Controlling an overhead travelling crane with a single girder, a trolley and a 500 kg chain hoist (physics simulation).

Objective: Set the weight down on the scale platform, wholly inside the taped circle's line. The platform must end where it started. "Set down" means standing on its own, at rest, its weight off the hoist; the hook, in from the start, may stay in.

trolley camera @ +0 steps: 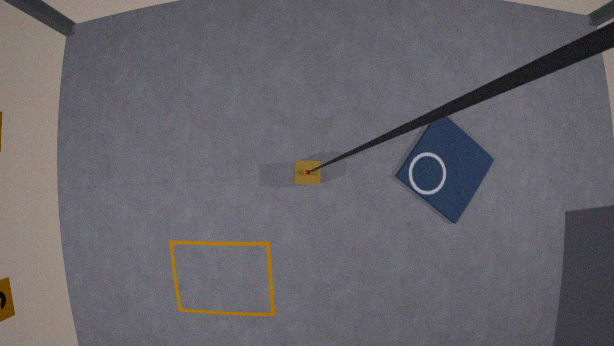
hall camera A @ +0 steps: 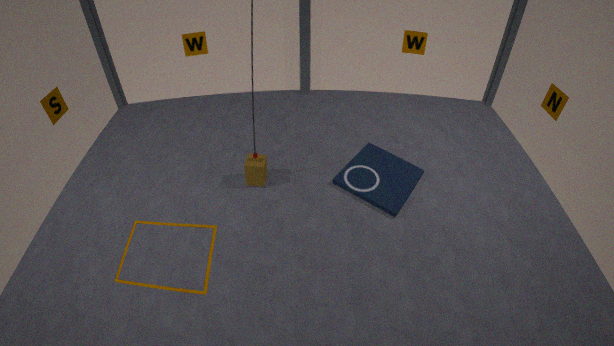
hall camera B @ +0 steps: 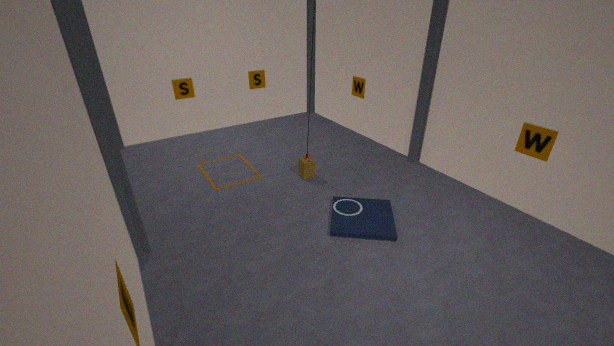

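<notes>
The yellow block-shaped weight (hall camera A: 256, 174) (hall camera B: 306, 169) (trolley camera: 300, 180) is upright, at or very near the floor; a small gap below it cannot be ruled out. My red hook (hall camera A: 255, 155) (hall camera B: 307, 156) (trolley camera: 307, 172) is in its top, and the chain above looks straight. The dark blue scale platform (hall camera A: 395, 175) (hall camera B: 375, 222) (trolley camera: 465, 165) lies apart from the weight, to its right in hall camera A and the trolley view. The white taped circle (hall camera A: 361, 191) (hall camera B: 348, 215) (trolley camera: 410, 173) is near the platform's corner on the weight's side.
A yellow-orange taped rectangle (hall camera A: 210, 260) (hall camera B: 238, 182) (trolley camera: 220, 243) is on the floor, nearer the bottom left in hall camera A. Walls with grey posts (hall camera A: 305, 45) surround the floor. A dark grey shape (trolley camera: 587, 275) fills the trolley view's lower right.
</notes>
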